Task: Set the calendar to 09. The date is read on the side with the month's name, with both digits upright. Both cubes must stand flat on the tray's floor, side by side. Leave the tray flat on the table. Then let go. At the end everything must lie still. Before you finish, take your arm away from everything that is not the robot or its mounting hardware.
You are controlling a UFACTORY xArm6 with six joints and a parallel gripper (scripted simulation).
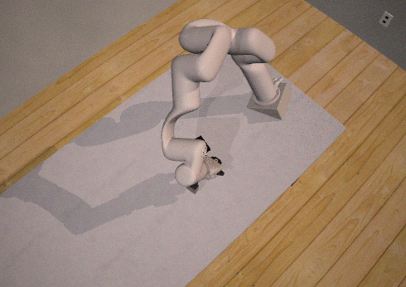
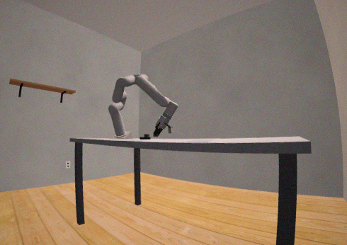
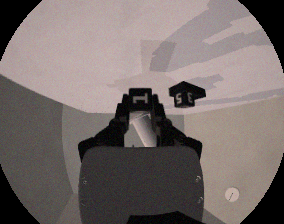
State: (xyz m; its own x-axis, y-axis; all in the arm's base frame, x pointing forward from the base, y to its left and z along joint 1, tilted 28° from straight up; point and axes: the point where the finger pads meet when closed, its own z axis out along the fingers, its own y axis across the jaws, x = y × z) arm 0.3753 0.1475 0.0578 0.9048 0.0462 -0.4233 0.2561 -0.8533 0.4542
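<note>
Right now my hand is 9 cm to the left of the black cube, 3 cm above it and 2 cm past it. The rest, counted from my hand: black date cube 2 cm below, 1 cm behind.
</note>
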